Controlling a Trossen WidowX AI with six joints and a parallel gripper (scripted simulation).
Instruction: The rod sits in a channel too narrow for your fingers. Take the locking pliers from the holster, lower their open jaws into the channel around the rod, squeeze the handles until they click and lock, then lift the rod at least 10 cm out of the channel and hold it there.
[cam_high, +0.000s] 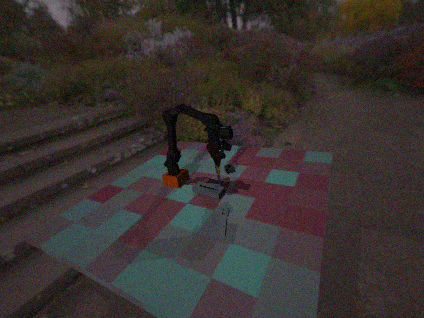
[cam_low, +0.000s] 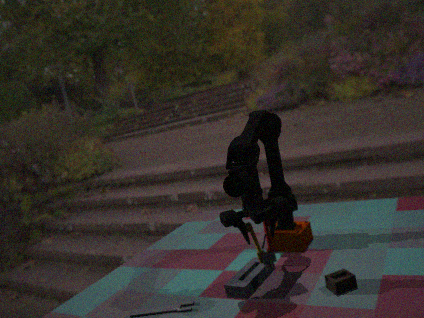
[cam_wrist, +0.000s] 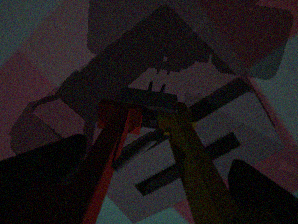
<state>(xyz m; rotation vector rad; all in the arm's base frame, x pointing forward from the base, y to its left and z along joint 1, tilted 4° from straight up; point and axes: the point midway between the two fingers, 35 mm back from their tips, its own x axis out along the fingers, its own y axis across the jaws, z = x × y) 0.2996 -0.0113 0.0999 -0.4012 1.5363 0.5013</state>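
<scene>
Now: gripper tip 12 cm above the channel block, 7 cm to the left of it and 4 cm past it. Also, from my gripper tip: dark holster (19 cm to the left, 13 cm below, 1 cm ahead); then yellow rod (13 cm below, 7 cm to the right, 5 cm behind); then yellow handle (1 cm to the right, 1 cm ahead).
</scene>
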